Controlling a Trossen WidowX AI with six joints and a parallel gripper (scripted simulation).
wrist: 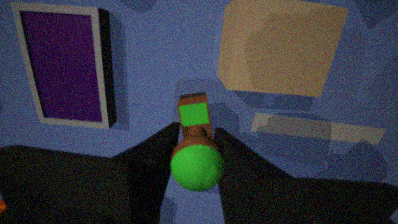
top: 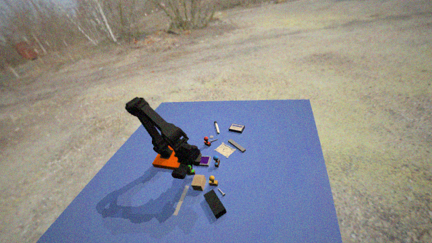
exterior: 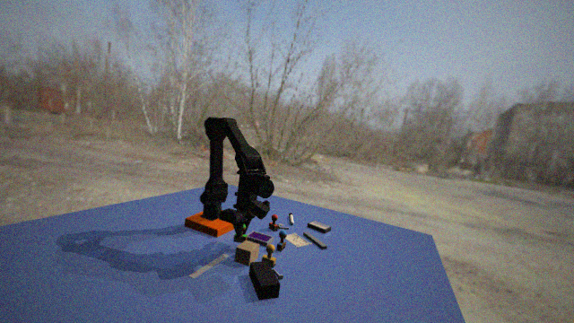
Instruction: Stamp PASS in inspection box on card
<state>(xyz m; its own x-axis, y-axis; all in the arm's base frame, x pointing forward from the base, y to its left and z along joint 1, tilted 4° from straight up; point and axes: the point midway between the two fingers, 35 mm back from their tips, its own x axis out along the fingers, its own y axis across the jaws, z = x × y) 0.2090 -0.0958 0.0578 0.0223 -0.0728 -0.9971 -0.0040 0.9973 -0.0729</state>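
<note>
Right now my gripper tip is 10 cm to the right of the purple ink pad, 4 cm above it and 2 cm short of it. Round my gripper tip: yellow-knobbed stamp 13 cm ahead, 3 cm below, 2 cm to the right; then green-knobbed stamp right at my gripper tip; then tan box 6 cm ahead, 4 cm to the right, 2 cm below.
</note>
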